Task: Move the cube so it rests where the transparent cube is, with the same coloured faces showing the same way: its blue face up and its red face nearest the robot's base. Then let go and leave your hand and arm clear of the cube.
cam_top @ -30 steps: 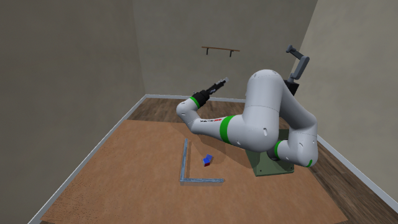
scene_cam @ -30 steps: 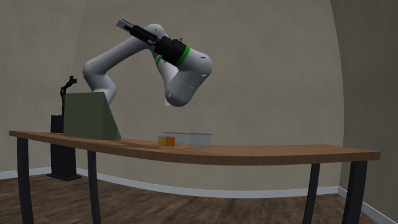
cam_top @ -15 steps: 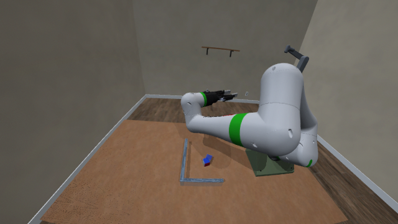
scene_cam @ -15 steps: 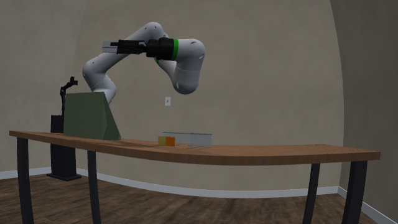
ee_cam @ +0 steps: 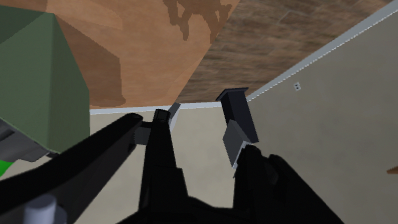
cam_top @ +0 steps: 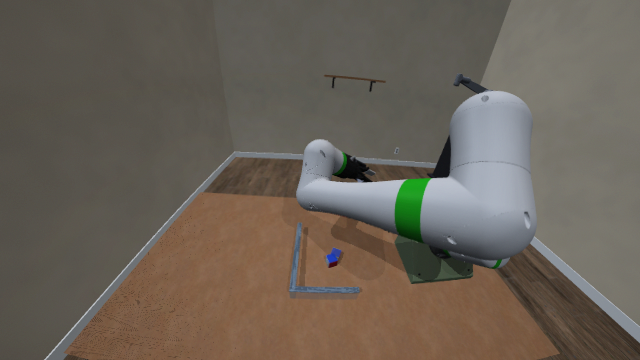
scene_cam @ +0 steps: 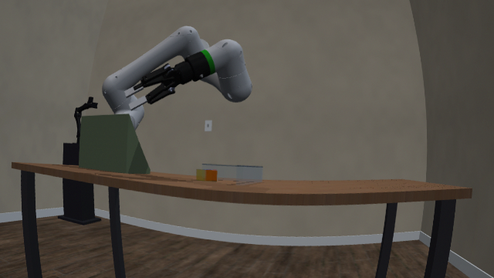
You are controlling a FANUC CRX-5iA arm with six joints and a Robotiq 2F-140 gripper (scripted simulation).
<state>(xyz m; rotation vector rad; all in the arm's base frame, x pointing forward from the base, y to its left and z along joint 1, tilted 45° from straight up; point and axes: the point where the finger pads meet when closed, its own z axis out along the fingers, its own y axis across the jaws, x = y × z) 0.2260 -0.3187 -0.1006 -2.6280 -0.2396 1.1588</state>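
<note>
Right now the transparent cube is 20 cm ahead of my hand, 23 cm to the left of it and 24 cm below it.
</note>
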